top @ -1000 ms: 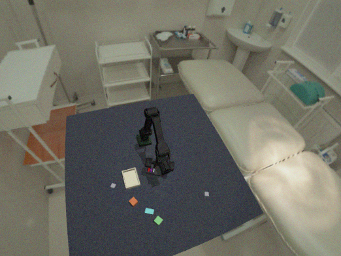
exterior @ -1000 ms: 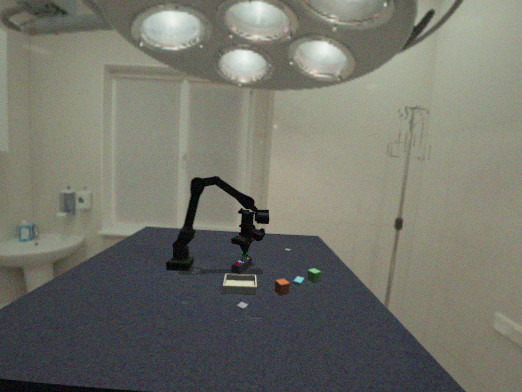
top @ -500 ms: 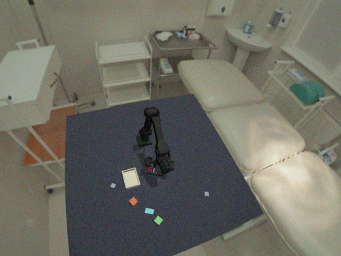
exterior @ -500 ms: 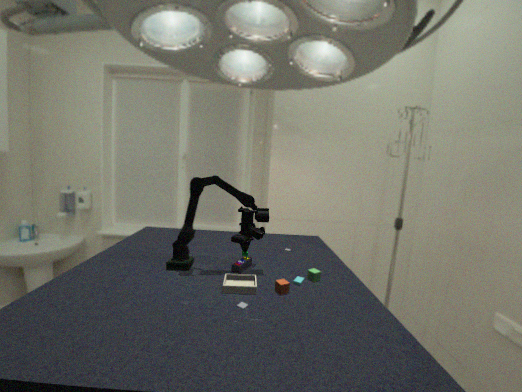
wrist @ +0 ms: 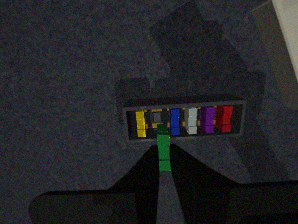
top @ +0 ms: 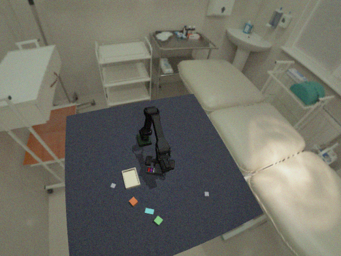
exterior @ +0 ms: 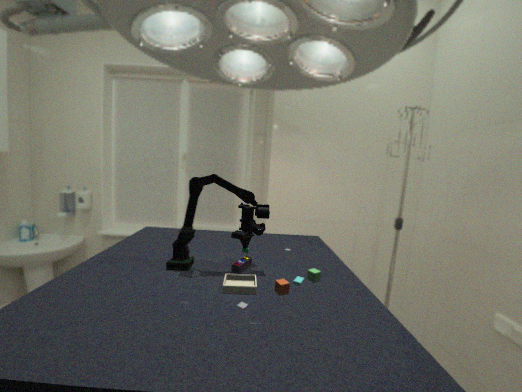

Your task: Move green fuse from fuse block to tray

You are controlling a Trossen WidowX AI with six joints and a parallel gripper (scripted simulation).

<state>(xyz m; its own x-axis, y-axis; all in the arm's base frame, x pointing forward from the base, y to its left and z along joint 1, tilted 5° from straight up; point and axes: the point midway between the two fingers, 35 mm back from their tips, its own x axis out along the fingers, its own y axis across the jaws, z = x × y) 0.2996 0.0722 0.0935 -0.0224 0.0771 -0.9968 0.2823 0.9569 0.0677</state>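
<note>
The white tray lies 20 mm ahead of my gripper tip, 200 mm to the right of it and 90 mm below it. The rest, counted from my gripper tip: orange cube: 190 mm ahead, 190 mm to the right, 70 mm below; green cube: 330 mm ahead, 50 mm to the right, 70 mm below; cyan block: 260 mm ahead, 100 mm to the right, 80 mm below.
</note>
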